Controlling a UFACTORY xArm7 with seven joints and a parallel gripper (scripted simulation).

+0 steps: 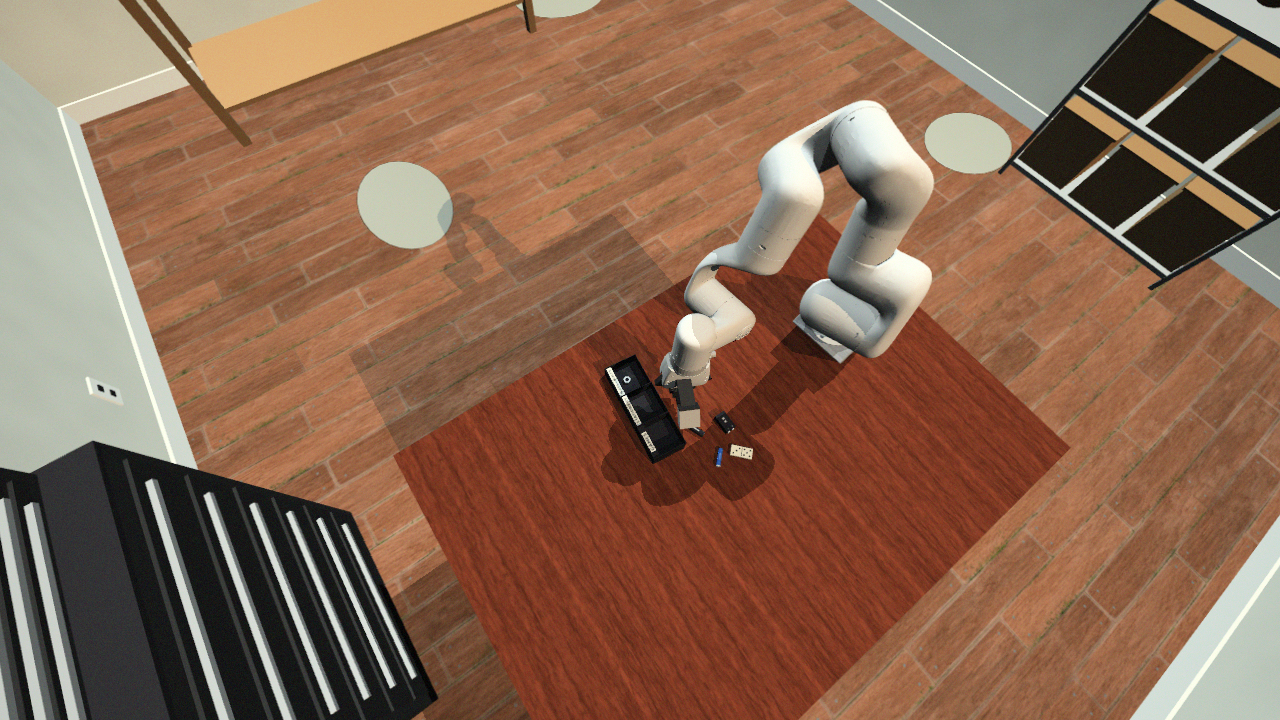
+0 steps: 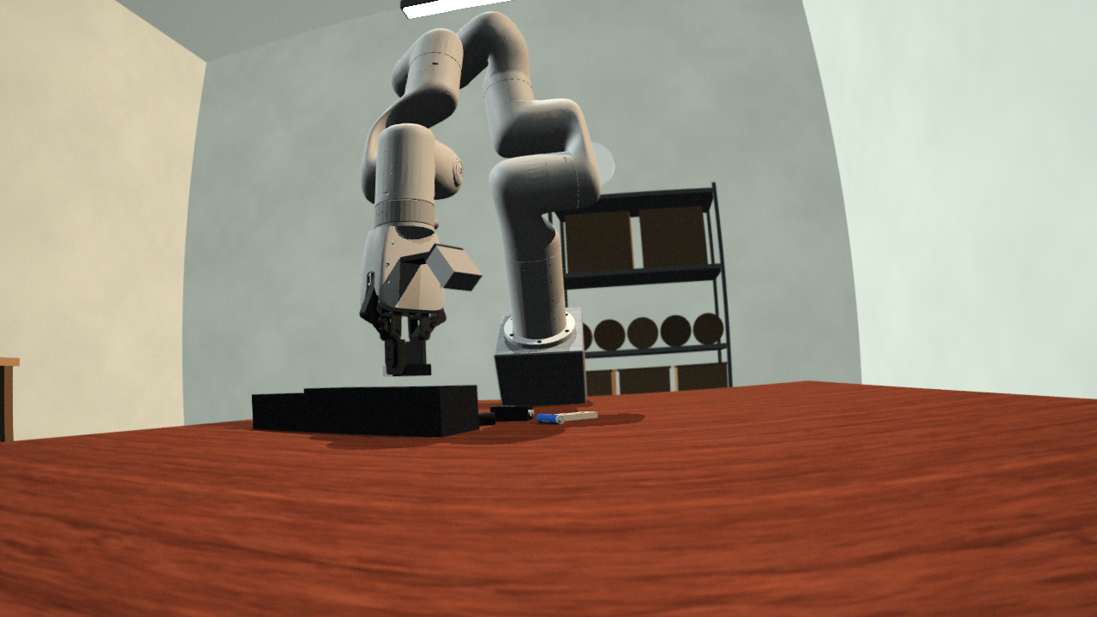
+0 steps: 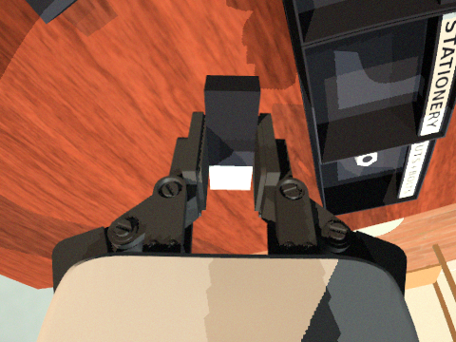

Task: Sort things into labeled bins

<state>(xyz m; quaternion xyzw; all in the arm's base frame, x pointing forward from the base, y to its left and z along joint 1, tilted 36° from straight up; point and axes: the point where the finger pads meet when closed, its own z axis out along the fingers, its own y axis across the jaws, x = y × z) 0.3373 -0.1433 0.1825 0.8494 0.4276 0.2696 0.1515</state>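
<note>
Right now my hand is 80 mm short of the black bin row, 40 mm to the left of it and 60 mm above it. The rest, counted from my hand: nut (60 mm ahead, 120 mm to the right, 70 mm below); then black cylindrical battery (20 mm ahead, 80 mm to the left, 70 mm below); then black boxy battery (40 mm behind, 130 mm to the left, 70 mm below).
</note>
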